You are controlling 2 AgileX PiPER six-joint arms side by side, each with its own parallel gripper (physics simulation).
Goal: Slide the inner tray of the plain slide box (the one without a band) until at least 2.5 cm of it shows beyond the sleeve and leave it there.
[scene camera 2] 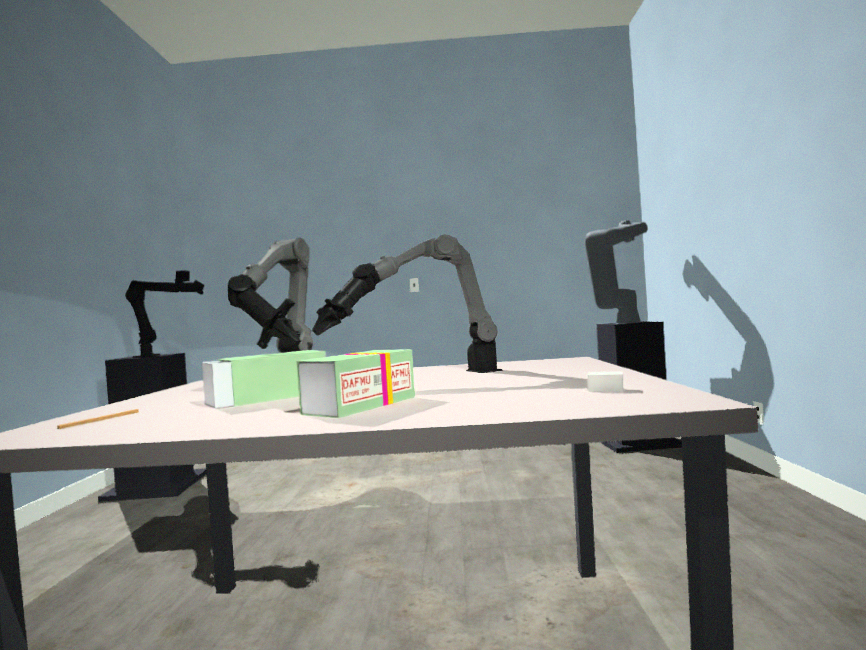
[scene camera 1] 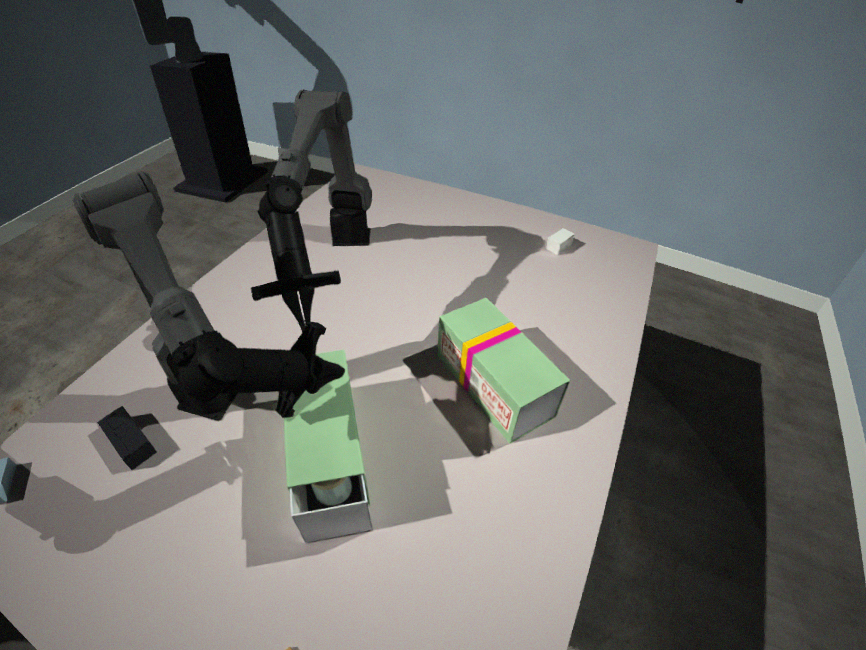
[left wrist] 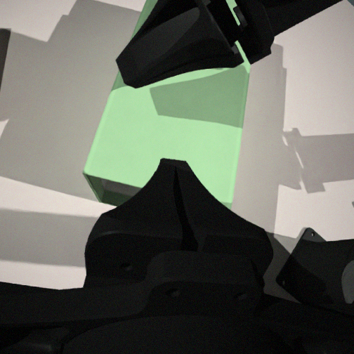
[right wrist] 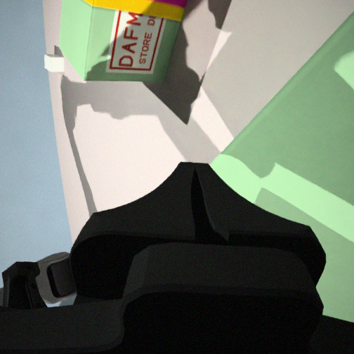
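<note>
The plain green sleeve (scene camera 1: 323, 447) (scene camera 2: 269, 376) (left wrist: 165, 135) (right wrist: 305, 145) lies on the table. Its pale inner tray (scene camera 1: 335, 524) (scene camera 2: 218, 383) sticks well out of the near end in scene camera 1, with a pale rounded item (scene camera 1: 331, 491) inside. The sleeve's other end is open and hollow in the left wrist view. My left gripper (scene camera 1: 305, 324) (scene camera 2: 318, 331) (left wrist: 171, 175) is shut and empty, above that hollow end. My right gripper (scene camera 1: 341, 370) (scene camera 2: 298, 339) (right wrist: 192, 181) is shut and empty, above the sleeve's top.
The banded green box (scene camera 1: 528, 370) (scene camera 2: 356, 383) (right wrist: 74, 50) lies to the right in scene camera 1. A white block (scene camera 1: 559, 241) (scene camera 2: 605, 381) (right wrist: 54, 63) stands near the back edge. A black block (scene camera 1: 127, 438) and a blue block (scene camera 1: 5, 479) lie left. An orange stick (scene camera 2: 97, 418) lies in scene camera 2.
</note>
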